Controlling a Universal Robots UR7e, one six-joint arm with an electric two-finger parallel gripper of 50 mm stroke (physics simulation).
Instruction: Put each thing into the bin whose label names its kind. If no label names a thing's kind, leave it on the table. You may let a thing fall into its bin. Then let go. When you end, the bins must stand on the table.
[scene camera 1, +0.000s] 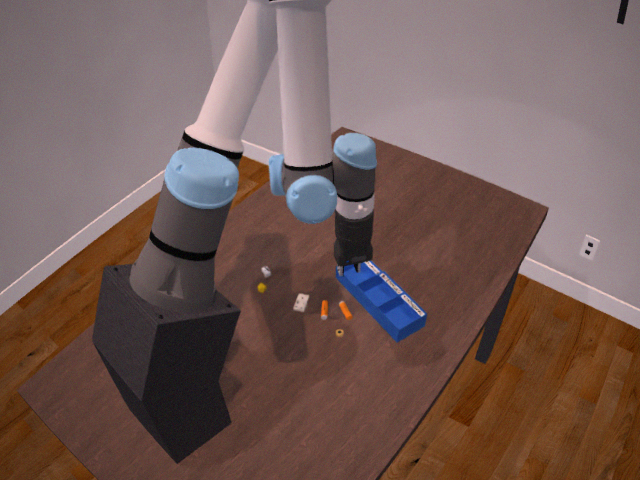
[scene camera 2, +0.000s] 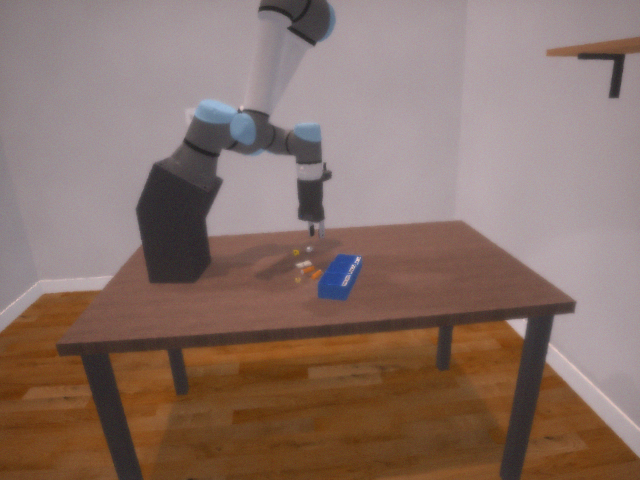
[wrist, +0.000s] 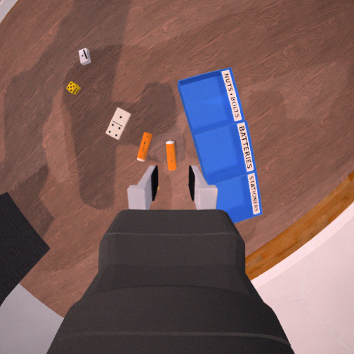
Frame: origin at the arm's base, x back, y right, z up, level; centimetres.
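Seen in the pictures: gripper, fingertip midpoint: (scene camera 1: 348, 270) (scene camera 2: 316, 236); arm's base, origin of the base link: (scene camera 1: 170, 288) (scene camera 2: 191, 171).
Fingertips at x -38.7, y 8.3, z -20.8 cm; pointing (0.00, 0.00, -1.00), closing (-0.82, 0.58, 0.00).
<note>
Offsets run from my fingertips to a thing's top centre. Level surfaces: height alone.
My gripper (scene camera 1: 349, 269) (scene camera 2: 316, 236) (wrist: 173, 175) is partly open and empty, above the table. The blue three-part bin @(dx -7.3, dy +4.0, dz -9.1 cm) (scene camera 1: 373, 303) (scene camera 2: 332, 291) (wrist: 212, 109) stands on the table, labelled NUTS+BOLTS, BATTERIES and STATIONERY; its compartments look empty. One orange battery @(dx +0.4, dy -0.3, dz -12.3 cm) (scene camera 1: 345, 310) (scene camera 2: 315, 274) (wrist: 171, 156) lies nearest the bin. Another orange battery @(dx +3.4, dy -4.2, dz -12.3 cm) (scene camera 1: 324, 310) (scene camera 2: 308, 269) (wrist: 144, 146) lies beside it. A small brass ring-shaped nut @(dx +6.6, dy +2.7, dz -12.9 cm) (scene camera 1: 339, 332) (scene camera 2: 297, 280) lies near them, mostly hidden behind a finger in the wrist view. A white domino @(dx +4.7, dy -10.3, dz -13.0 cm) (scene camera 1: 301, 302) (scene camera 2: 303, 264) (wrist: 118, 123) lies flat.
A yellow die @(dx +7.4, dy -20.6, dz -12.1 cm) (scene camera 1: 262, 287) (scene camera 2: 296, 252) (wrist: 73, 88) and a white die-like block @(dx +2.5, dy -23.9, dz -12.6 cm) (scene camera 1: 265, 271) (scene camera 2: 309, 249) (wrist: 84, 56) lie beyond the domino on the table @(dz -13.7 cm) (scene camera 1: 465, 222) (scene camera 2: 439, 273) (wrist: 300, 65). The dark robot pedestal (scene camera 1: 165, 382) (scene camera 2: 173, 227) stands at one side.
</note>
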